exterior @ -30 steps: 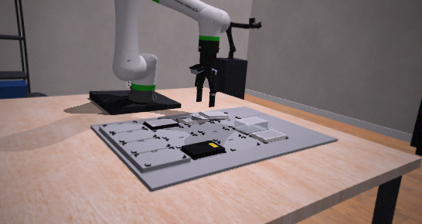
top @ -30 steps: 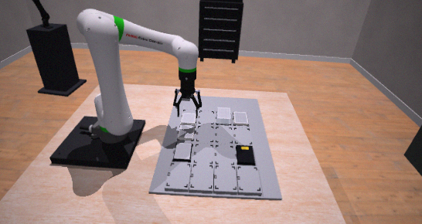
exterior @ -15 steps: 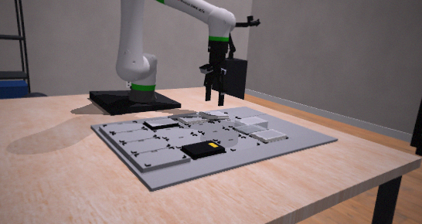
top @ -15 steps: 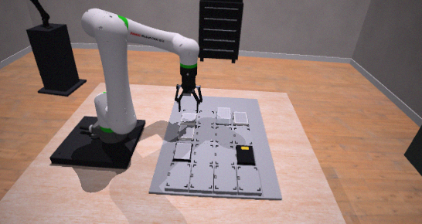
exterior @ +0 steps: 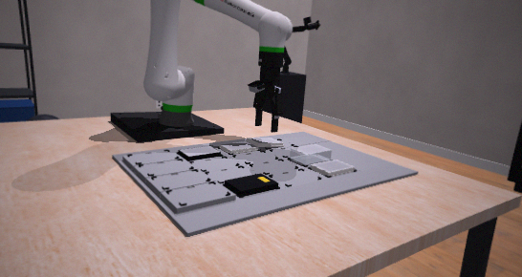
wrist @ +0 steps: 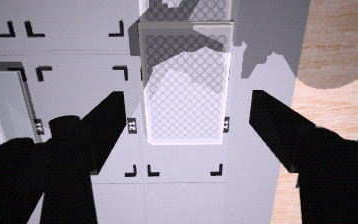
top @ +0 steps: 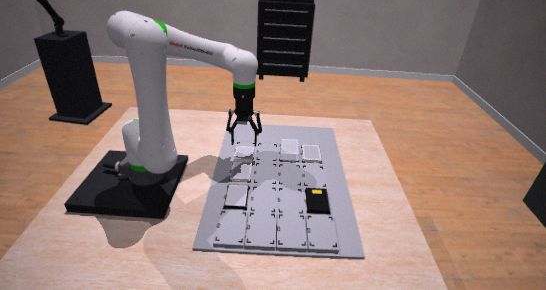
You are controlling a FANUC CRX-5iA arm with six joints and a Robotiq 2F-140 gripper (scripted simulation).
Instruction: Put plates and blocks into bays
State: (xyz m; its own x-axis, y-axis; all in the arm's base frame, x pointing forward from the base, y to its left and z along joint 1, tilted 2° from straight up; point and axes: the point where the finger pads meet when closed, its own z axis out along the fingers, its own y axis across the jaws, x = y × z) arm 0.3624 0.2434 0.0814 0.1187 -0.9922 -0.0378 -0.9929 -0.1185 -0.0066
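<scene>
Right now the white plate is 8 cm below my hand. Round my hand: pale 96-well plate (12 cm to the right, 8 cm below, 1 cm ahead); bay label 33 (26 cm to the right, 20 cm ahead, 9 cm below); sealed 96-well plate (28 cm to the right, 8 cm below, 3 cm ahead).
</scene>
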